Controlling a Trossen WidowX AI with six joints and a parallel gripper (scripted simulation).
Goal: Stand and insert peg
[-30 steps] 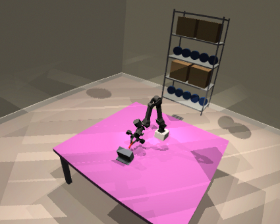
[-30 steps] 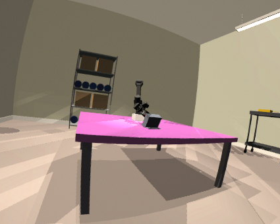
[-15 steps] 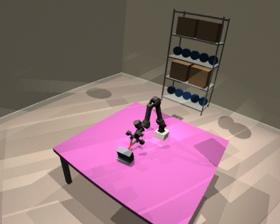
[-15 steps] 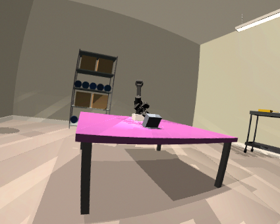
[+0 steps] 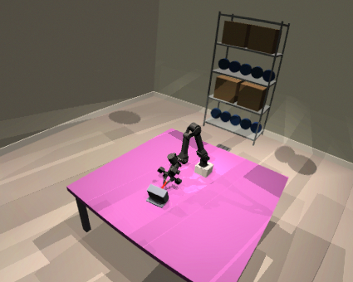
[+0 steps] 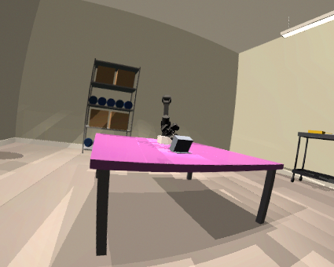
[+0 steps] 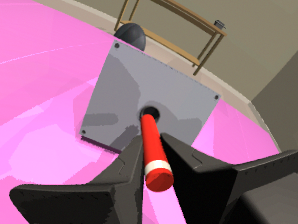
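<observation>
My gripper tip is 70 mm short of the dark panel block, 30 mm above it and 20 mm to the right of it. From my gripper tip the other things lie so: red peg 20 mm behind, 10 mm to the right, 10 mm above.
</observation>
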